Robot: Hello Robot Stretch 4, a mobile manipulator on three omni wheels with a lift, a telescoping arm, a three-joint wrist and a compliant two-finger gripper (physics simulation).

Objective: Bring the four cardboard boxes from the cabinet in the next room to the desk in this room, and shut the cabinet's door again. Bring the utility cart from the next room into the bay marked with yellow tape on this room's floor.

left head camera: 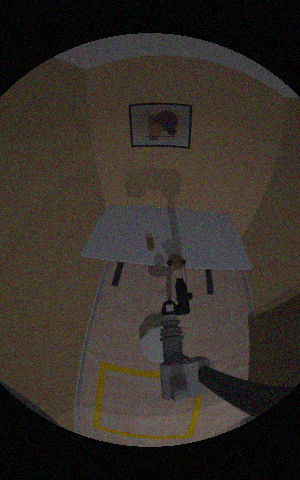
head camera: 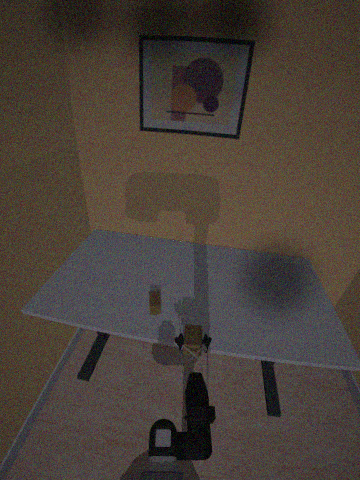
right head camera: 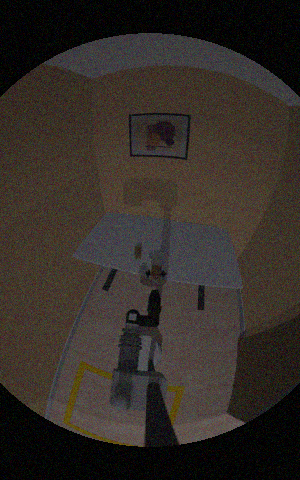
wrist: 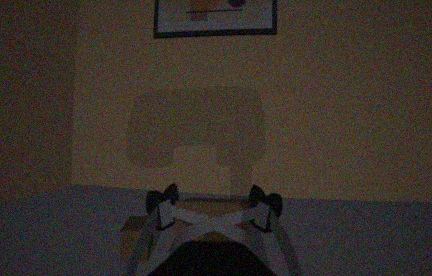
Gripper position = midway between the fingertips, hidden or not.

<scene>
In view: my gripper (head camera: 193, 334), a yellow tape bay (left head camera: 103, 365) and a framed picture (head camera: 191, 85).
My gripper also shows in the wrist view (wrist: 215, 199). The framed picture is seen too in the left head camera view (left head camera: 167, 124) and in the right head camera view (right head camera: 159, 134).
</scene>
